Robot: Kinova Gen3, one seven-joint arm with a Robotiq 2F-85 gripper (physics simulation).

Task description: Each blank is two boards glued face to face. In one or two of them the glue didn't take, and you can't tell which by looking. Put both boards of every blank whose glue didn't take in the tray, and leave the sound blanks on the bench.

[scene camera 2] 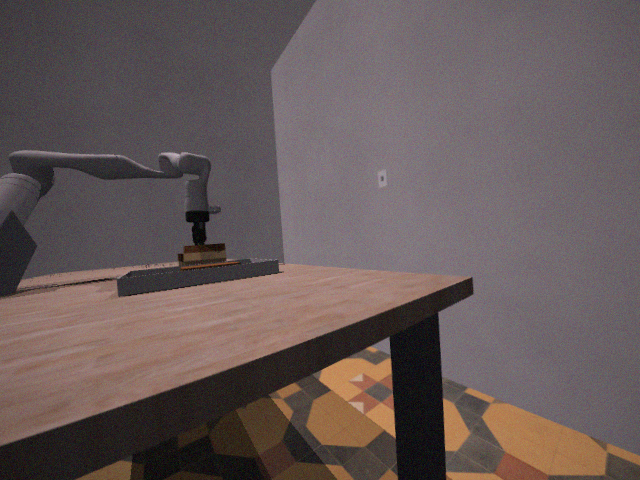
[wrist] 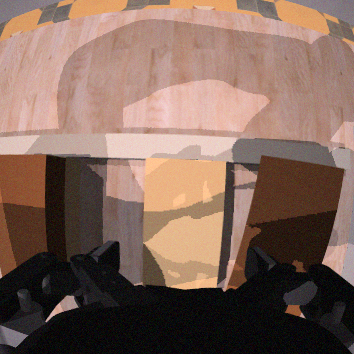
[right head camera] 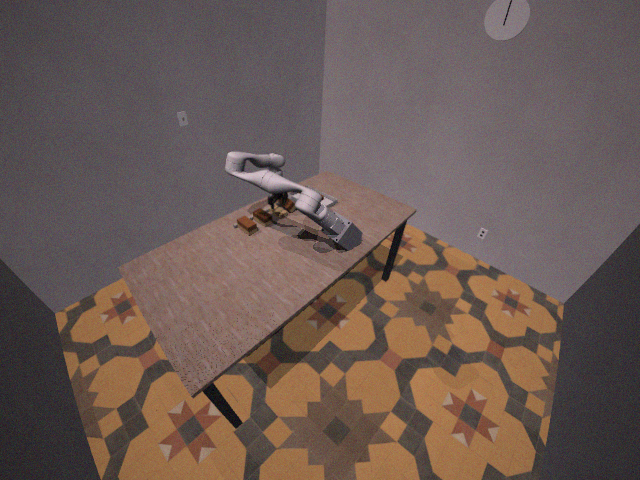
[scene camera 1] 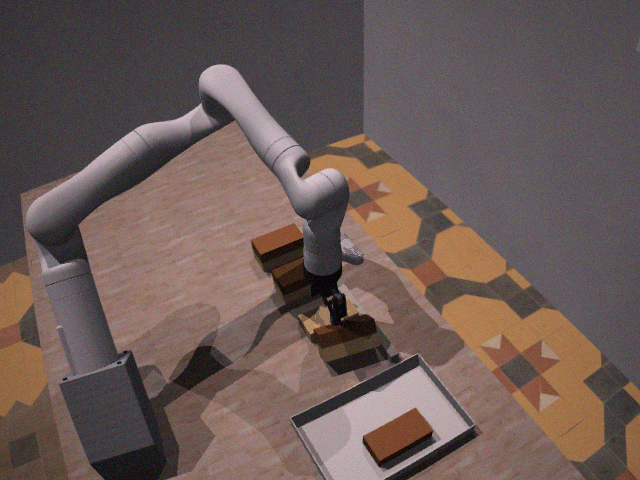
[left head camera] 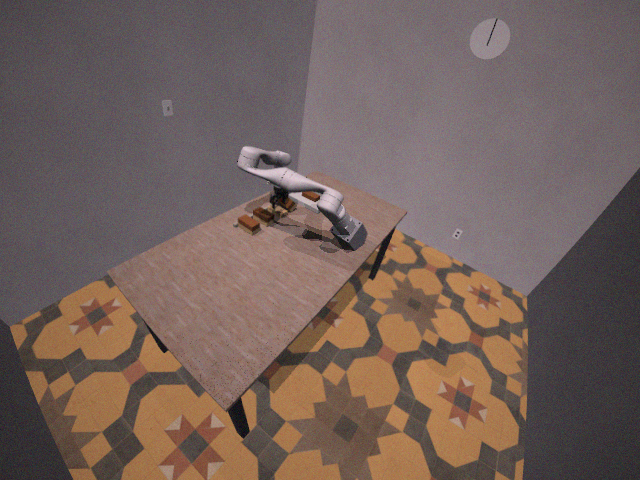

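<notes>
My gripper is open, low above the single pale board, which lies between the fingers in the wrist view. A brown-topped, pale-bottomed blank stands on the tray side of it, skewed, and looks raised or tilted; the right fingertip overlaps it, contact unclear. Two more brown-topped blanks, the nearer and the farther, stand on the other side. A brown board lies flat in the tray.
A pale rail runs along the blanks' far ends in the wrist view. The arm's base stands on the bench across from the blanks. The tray's raised walls are close to the skewed blank.
</notes>
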